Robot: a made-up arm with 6 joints. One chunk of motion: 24 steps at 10 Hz.
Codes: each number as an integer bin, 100 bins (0 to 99) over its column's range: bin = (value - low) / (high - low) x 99, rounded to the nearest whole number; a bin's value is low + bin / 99 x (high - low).
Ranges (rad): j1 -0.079..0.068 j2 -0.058..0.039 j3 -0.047..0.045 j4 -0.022..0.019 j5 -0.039..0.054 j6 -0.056..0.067
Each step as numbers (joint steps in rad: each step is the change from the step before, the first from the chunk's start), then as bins.
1 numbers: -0.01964 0.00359 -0.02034 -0.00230 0.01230 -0.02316
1 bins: 40 63 29 48 55 26
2 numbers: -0.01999 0.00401 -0.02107 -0.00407 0.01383 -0.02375
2 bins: 40 63 28 43 56 26
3 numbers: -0.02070 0.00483 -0.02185 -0.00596 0.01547 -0.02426
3 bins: 39 64 27 39 58 26
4 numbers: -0.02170 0.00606 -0.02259 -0.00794 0.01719 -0.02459
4 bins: 39 65 26 34 60 25
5 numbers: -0.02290 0.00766 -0.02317 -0.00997 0.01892 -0.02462
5 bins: 38 67 26 29 62 25
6 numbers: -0.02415 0.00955 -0.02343 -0.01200 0.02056 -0.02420
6 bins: 37 69 25 24 63 26
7 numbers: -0.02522 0.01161 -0.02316 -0.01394 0.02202 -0.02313
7 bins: 36 71 26 19 65 26
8 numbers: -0.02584 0.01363 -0.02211 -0.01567 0.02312 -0.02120
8 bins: 36 73 27 15 66 28
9 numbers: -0.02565 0.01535 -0.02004 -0.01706 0.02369 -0.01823
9 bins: 36 75 29 12 67 30
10 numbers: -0.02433 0.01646 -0.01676 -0.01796 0.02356 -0.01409
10 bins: 37 76 33 10 67 34
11 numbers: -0.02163 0.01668 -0.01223 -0.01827 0.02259 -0.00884
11 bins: 39 76 37 9 66 38
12 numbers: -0.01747 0.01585 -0.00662 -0.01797 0.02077 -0.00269
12 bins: 41 75 43 10 64 43
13 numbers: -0.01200 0.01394 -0.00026 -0.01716 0.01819 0.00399
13 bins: 45 73 50 12 61 48
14 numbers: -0.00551 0.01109 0.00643 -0.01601 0.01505 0.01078
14 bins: 49 71 57 14 58 54
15 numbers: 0.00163 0.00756 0.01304 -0.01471 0.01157 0.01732
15 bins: 54 67 65 18 54 59
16 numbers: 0.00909 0.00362 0.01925 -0.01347 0.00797 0.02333
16 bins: 59 63 71 21 50 64
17 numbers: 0.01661 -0.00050 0.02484 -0.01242 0.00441 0.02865
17 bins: 64 59 77 23 46 68
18 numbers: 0.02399 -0.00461 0.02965 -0.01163 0.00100 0.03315
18 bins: 69 54 82 25 43 72
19 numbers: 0.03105 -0.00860 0.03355 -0.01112 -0.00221 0.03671
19 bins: 74 50 87 26 39 75
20 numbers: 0.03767 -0.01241 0.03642 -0.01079 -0.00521 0.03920
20 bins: 79 47 90 27 36 77
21 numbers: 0.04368 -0.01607 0.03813 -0.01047 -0.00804 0.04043
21 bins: 83 43 92 28 33 78
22 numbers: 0.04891 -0.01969 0.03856 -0.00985 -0.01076 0.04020
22 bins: 86 39 92 29 30 77
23 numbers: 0.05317 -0.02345 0.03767 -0.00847 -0.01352 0.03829
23 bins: 89 35 91 33 27 76
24 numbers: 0.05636 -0.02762 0.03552 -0.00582 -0.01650 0.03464
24 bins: 91 31 89 39 24 73
